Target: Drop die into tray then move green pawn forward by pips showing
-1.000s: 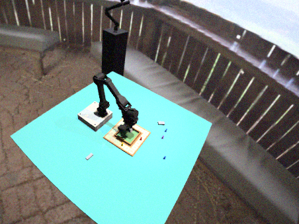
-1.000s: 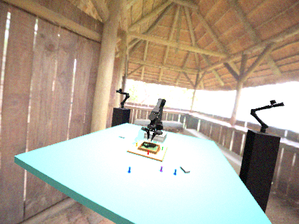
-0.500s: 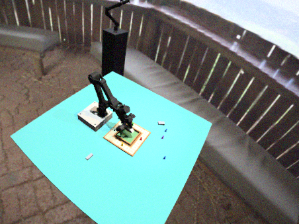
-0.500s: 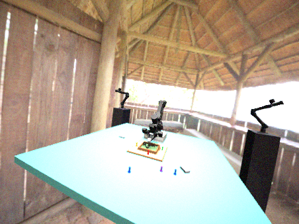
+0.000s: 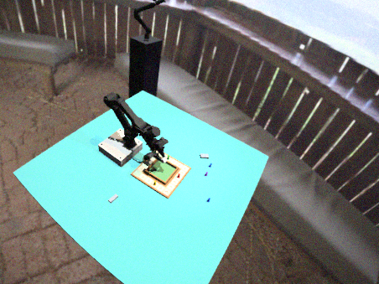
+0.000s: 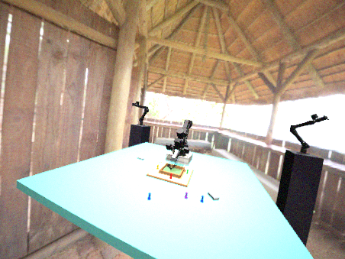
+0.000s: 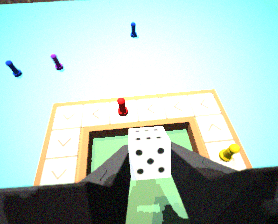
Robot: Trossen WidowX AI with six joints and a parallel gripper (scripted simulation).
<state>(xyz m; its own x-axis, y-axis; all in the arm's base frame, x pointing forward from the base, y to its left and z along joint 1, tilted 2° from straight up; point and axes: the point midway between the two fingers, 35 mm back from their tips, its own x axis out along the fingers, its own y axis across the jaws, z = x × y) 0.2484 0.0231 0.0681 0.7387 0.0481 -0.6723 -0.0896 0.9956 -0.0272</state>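
The white die is right at my gripper tip. The rest, counted from my gripper tip: yellow pawn (3 cm ahead, 11 cm to the right, 9 cm below); then red pawn (10 cm ahead, 4 cm to the left, 9 cm below); then green felt tray (11 cm below).
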